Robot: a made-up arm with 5 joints.
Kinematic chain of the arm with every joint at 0, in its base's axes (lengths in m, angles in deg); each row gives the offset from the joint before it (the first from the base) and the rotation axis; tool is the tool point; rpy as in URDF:
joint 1: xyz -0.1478 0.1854 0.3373 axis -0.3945 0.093 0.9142
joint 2: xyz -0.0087 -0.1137 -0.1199 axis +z
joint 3: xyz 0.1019 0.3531 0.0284 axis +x
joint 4: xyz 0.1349 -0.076 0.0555 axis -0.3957 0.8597 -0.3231
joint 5: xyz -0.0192 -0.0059 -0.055 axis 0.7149 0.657 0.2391
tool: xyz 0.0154 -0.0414 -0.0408 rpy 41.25 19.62 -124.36
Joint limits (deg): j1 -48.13..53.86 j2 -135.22..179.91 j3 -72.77..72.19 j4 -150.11..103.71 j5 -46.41..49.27
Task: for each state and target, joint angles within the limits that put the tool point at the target. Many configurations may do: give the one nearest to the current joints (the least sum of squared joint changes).
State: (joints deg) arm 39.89 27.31 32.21 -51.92 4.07
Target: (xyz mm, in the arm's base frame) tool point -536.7 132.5 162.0
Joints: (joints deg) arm 41.83 80.63 65.75 -46.34 16.54
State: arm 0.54 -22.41 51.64 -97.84 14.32
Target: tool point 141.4 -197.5 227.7
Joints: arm -24.19 -60.36 47.57 -105.49 14.04
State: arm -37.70 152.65 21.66 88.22 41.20
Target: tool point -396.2 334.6 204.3
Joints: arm -48.13 117.47 37.99 77.48 26.07
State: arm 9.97 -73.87 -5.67 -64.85 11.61
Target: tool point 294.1 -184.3 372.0
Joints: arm 30.22 -106.24 -19.29 -93.97 13.78
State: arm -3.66 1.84 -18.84 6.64 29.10
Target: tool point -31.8 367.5 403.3
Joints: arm -26.72 25.44 -68.29 31.36 7.14
